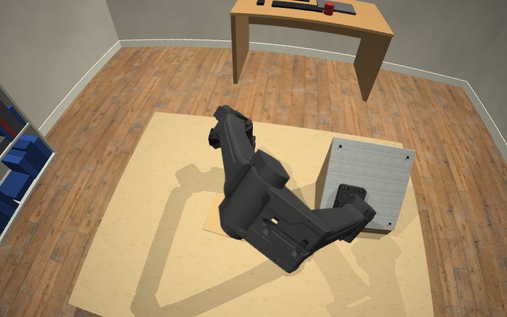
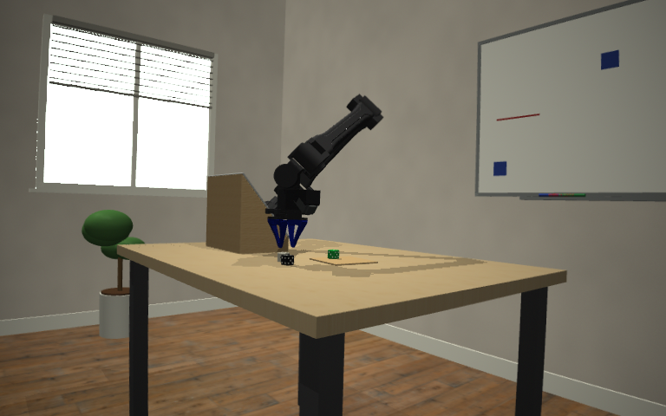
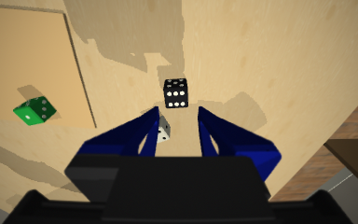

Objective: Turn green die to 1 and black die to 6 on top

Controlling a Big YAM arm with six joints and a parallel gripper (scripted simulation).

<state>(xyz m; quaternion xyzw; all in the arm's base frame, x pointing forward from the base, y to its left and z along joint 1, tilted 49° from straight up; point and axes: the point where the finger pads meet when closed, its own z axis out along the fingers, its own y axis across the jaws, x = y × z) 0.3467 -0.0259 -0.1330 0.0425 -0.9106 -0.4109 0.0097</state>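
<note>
Right now my hand is 40 mm above the black die. The rest, counted from my hand: tan mat: 10 mm ahead, 180 mm to the left, 50 mm below; then white die: 60 mm behind, 20 mm to the left, 40 mm below; then green die: 30 mm behind, 170 mm to the left, 40 mm below.
</note>
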